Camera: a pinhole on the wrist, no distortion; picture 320 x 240 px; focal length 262.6 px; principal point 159.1 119.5 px. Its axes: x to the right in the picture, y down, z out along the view. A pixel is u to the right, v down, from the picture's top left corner.
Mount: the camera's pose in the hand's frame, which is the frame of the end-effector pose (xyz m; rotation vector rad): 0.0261 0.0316 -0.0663 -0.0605 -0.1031 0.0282
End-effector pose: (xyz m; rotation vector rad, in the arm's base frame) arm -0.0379 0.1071 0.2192 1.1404 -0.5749 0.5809
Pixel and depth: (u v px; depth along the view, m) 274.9 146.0 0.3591
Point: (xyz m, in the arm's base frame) -0.0356 -0.1318 0.4749
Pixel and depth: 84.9 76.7 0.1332
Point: -0.0748 0.0492 0.2330
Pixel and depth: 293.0 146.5 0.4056
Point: -0.0175 -0.1710 0.5266
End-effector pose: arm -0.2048 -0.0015 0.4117 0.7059 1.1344 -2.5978
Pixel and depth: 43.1 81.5 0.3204
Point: -0.1603 -0.1767 0.6275
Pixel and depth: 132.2 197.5 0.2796
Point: -0.1957 -0.2388 0.4661
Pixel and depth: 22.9 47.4 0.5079
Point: -0.1348 -0.2493 0.8572
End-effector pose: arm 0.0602 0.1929 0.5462 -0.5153 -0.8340 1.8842
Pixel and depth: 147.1 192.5 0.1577
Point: -0.0494 0.1415 0.5426
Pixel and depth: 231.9 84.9 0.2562
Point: -0.1108 0.1882 0.6686
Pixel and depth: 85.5 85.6 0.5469
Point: -0.1622 -0.1182 0.8678
